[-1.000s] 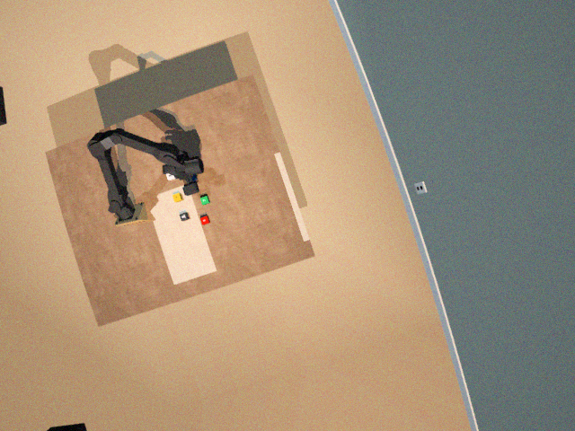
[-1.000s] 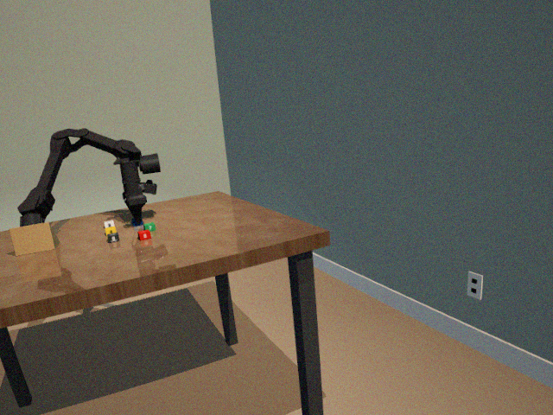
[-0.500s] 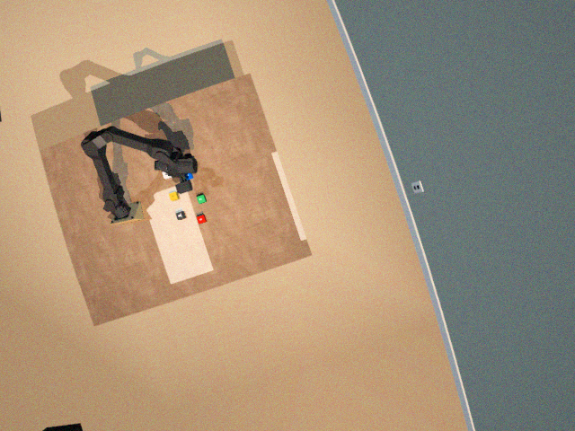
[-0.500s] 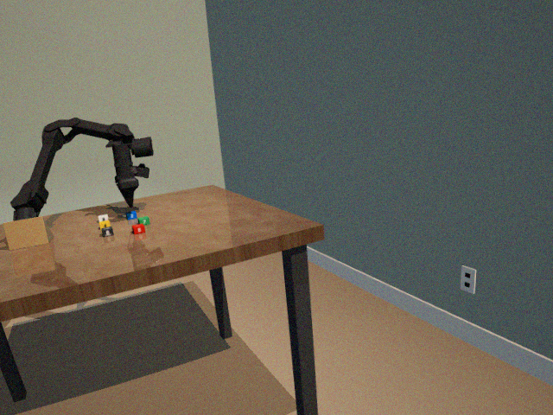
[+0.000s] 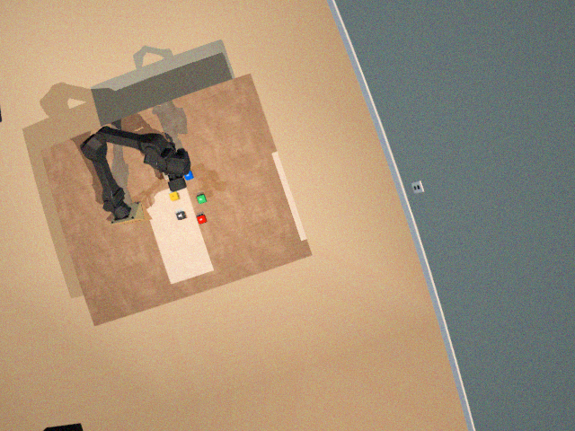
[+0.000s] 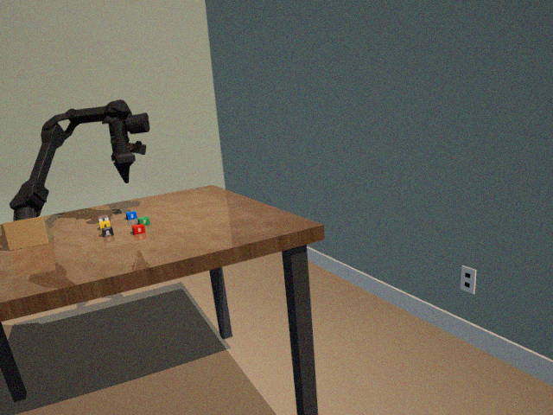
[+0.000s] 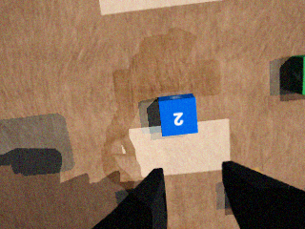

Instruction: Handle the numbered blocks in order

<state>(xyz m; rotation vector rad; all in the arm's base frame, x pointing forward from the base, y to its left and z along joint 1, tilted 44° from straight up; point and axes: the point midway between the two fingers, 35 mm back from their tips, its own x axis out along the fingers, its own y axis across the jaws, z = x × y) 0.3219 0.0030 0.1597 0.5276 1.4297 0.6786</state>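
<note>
Now: gripper tip 11 cm above the yellow block, 9 cm past it and 8 cm to the left of it. Also, from my gripper tip: green block: 12 cm to the right, 11 cm below, 3 cm ahead; blue block: 11 cm below; white block: 11 cm below, 10 cm behind, 2 cm to the left.
</note>
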